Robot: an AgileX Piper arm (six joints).
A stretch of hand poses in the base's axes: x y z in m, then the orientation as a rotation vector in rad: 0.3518, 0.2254, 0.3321, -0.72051, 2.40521, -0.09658; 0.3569, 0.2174, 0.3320, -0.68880, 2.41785, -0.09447; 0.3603, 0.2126, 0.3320, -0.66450, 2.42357, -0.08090; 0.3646, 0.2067, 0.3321, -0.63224, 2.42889, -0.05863; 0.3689, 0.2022, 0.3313, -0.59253, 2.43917, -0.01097; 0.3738, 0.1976, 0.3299, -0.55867, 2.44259, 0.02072; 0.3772, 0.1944, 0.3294, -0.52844, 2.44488, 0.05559; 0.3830, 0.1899, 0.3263, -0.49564, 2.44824, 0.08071; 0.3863, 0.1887, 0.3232, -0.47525, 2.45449, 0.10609
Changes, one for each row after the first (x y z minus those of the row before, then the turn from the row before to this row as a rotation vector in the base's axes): 0.0051, -0.0080, -0.0001, 0.00853, 0.00483, -0.02404; 0.0034, -0.0048, 0.0000, 0.01552, 0.00224, -0.01474; 0.0043, -0.0059, 0.0001, 0.02390, 0.00192, -0.01812; 0.0043, -0.0045, -0.0008, 0.04278, 0.01011, -0.01832; 0.0049, -0.0046, -0.0014, 0.03097, 0.00283, -0.01682; 0.0034, -0.0032, -0.0005, 0.03231, 0.00350, -0.01336; 0.0058, -0.0045, -0.0031, 0.02591, 0.00311, -0.01767; 0.0033, -0.0012, -0.0031, 0.02217, 0.00792, -0.00912
